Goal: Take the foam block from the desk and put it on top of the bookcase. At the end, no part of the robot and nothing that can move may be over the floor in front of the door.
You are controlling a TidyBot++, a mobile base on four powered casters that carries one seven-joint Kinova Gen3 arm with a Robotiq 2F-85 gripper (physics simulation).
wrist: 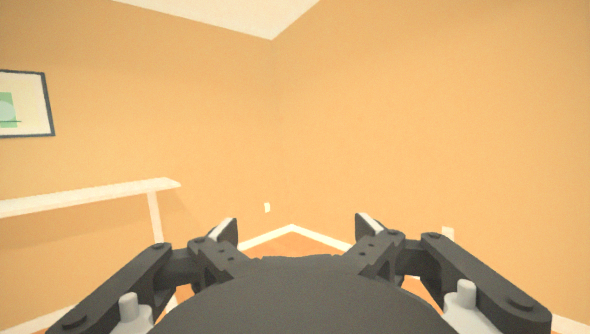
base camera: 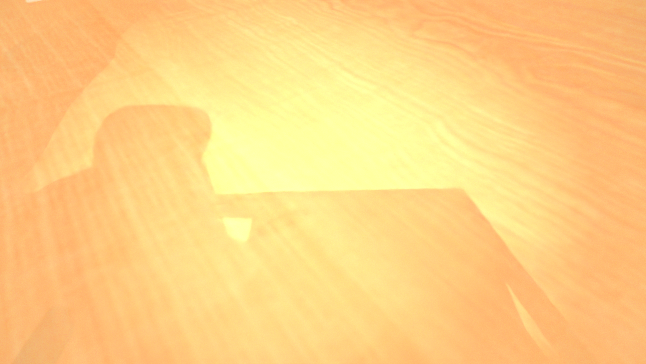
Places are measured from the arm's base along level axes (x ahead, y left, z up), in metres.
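Pixels of known places: gripper, fingertip midpoint: (wrist: 296, 228).
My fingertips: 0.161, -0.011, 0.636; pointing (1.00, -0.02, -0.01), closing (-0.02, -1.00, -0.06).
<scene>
Behind a point stands the place of what it marks, as x, y, z.
My gripper (wrist: 296, 228) @[0.161, -0.011, 0.636] is open, with a wide gap between its fingers and no object between them. It points toward a corner of the room. A white table that looks like the desk (wrist: 100, 193) @[1.192, 1.062, 0.553] stands along the wall at the left of the wrist view; its right end and one leg show. No foam block can be made out on the part of its top that shows. The foam block, the bookcase and the door do not show in either view.
A framed picture (wrist: 49, 103) @[1.560, 1.649, 1.187] hangs above the white table. Two orange walls meet behind the gripper, with a white baseboard (wrist: 320, 236) @[2.333, -0.258, -0.332] and a small outlet (wrist: 267, 207) @[2.575, 0.327, 0.001]. The base camera shows wood floor (base camera: 500, 100) @[0.673, -0.291, -0.397] with dark shadows across it.
</scene>
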